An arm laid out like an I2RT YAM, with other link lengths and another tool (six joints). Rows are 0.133 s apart.
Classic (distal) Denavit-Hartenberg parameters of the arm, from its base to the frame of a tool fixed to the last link. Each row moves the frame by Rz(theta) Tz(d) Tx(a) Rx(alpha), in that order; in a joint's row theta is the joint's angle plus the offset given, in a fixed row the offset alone. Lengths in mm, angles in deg.
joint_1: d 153  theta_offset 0  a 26.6  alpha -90
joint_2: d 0  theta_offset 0  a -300.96  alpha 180
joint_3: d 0  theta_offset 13.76  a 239.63  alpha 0
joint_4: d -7.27  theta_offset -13.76  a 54.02  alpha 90
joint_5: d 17.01  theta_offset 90  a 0  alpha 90
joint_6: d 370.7  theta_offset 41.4  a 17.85  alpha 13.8
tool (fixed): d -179.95  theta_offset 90  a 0  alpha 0
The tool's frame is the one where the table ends.
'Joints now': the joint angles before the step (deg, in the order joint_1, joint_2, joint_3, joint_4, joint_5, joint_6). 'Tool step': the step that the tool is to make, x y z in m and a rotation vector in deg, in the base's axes. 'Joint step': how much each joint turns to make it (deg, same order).
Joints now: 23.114 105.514 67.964 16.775 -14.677 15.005
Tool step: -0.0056 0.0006 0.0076 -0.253 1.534 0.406
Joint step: 0.153 -1.034 1.790 -4.267 -0.372 0.262
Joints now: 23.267 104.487 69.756 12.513 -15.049 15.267
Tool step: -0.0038 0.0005 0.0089 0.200 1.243 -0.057
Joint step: 0.135 -0.891 1.742 -3.507 -0.083 0.723
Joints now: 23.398 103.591 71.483 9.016 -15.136 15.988
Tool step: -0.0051 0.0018 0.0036 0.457 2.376 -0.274
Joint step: 0.284 -0.372 1.570 -3.537 -0.043 1.530
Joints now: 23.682 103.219 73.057 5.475 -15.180 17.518
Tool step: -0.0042 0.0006 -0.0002 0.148 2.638 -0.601
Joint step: 0.225 -0.008 1.396 -3.371 0.225 1.490
